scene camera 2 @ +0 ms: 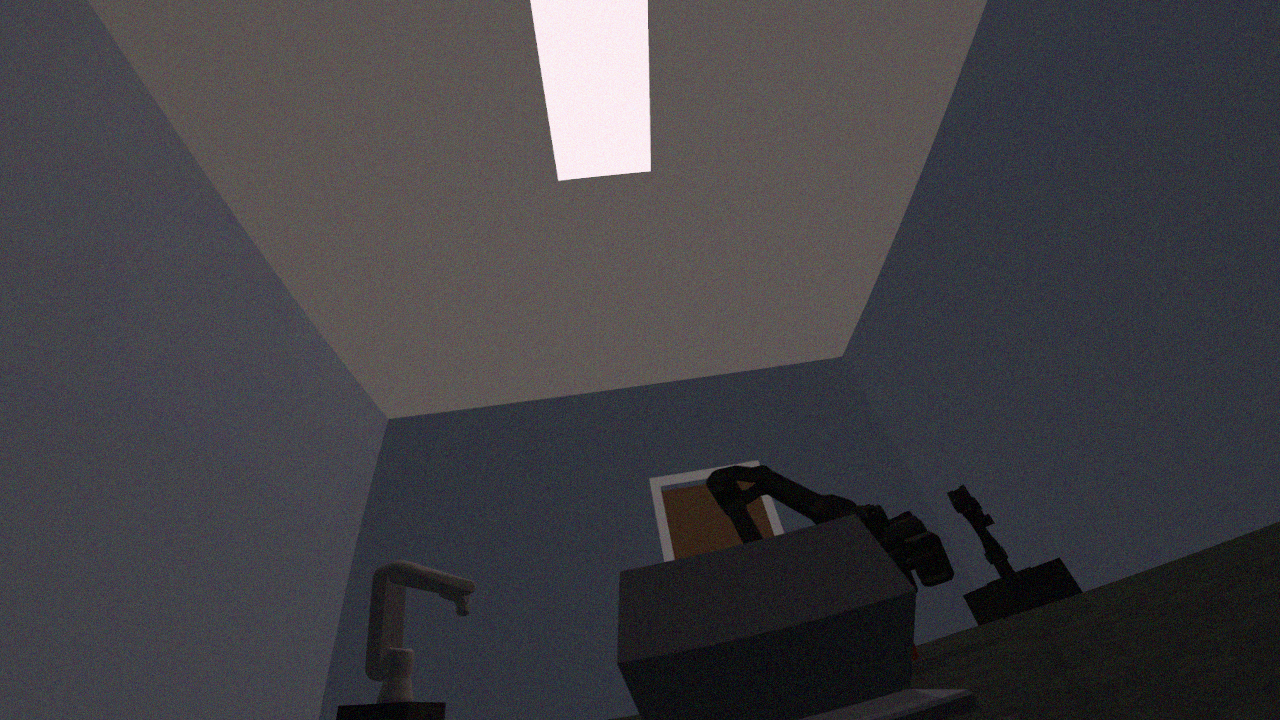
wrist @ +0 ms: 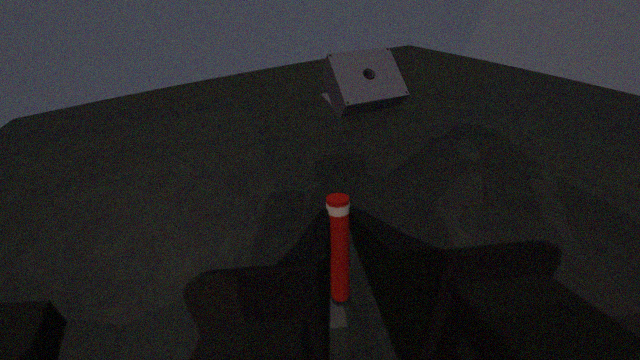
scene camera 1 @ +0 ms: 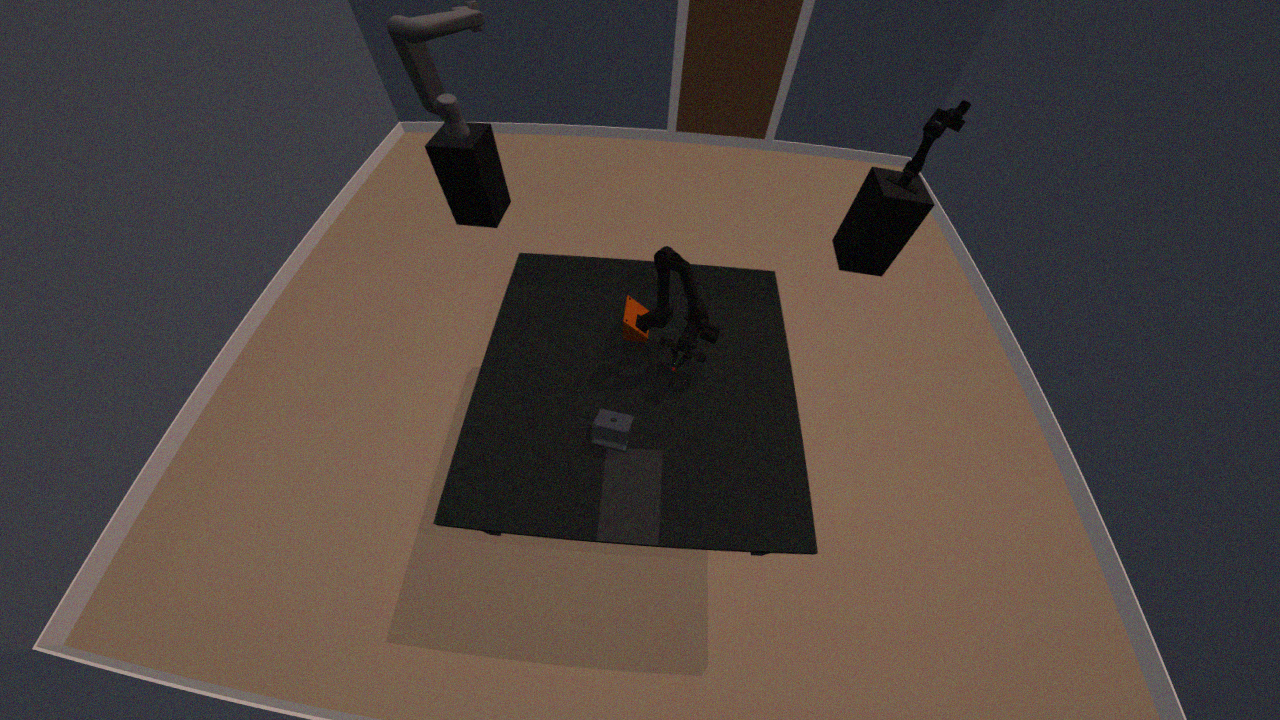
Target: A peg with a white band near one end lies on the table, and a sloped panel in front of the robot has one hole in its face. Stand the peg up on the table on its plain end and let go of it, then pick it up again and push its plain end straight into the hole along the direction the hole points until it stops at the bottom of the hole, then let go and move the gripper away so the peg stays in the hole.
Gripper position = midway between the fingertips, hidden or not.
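Note:
Scene camera 2 shows my gripper (scene camera 2: 890,601) and a grey sloped panel (scene camera 2: 822,615). My gripper carries a red peg (wrist: 338,204). The wrist view also shows my gripper (wrist: 337,214) and the grey sloped panel (wrist: 343,77).

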